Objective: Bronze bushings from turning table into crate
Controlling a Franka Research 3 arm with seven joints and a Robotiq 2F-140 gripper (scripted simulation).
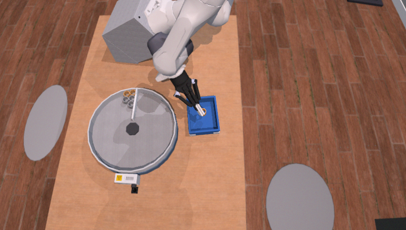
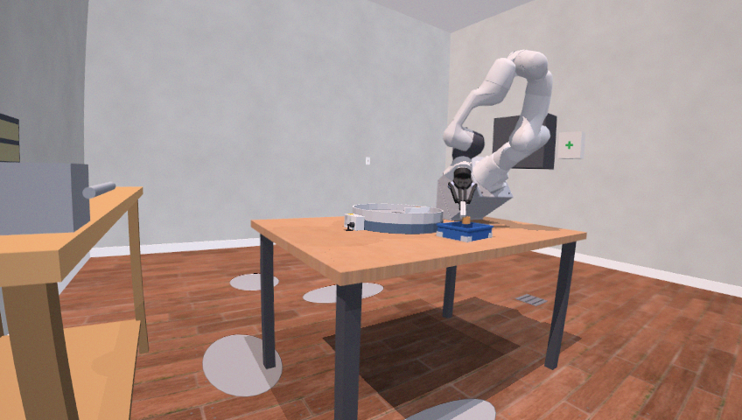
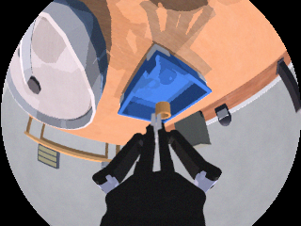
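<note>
The blue crate is 2 cm to the left of my hand and 8 cm below it. Round my hand: round grey turning table: 11 cm ahead, 31 cm to the right, 6 cm below.
</note>
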